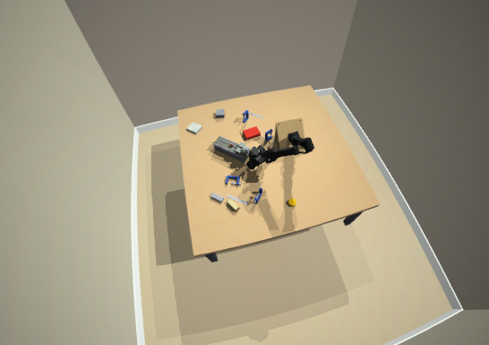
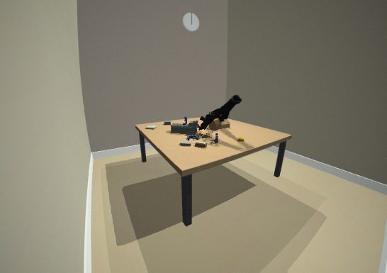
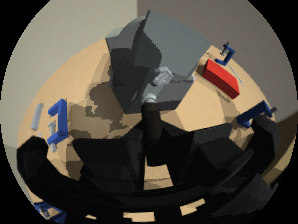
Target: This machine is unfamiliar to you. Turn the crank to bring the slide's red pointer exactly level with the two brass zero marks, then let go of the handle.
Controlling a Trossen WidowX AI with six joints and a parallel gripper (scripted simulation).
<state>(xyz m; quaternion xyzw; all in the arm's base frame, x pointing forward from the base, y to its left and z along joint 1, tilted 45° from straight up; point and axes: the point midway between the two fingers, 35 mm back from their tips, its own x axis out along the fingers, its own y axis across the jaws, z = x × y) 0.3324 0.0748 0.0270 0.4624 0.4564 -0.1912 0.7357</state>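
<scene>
Now: gripper tip 3 cm below the dark crank handle, 1 cm to the right of it and 1 cm past it. The rest, counted from my gripper tip: red pointer 11 cm to the right, 10 cm ahead, 5 cm above; then tan block 32 cm to the left, 19 cm ahead, 1 cm below; then yellow disc 40 cm to the left, 19 cm behind, 2 cm below.
</scene>
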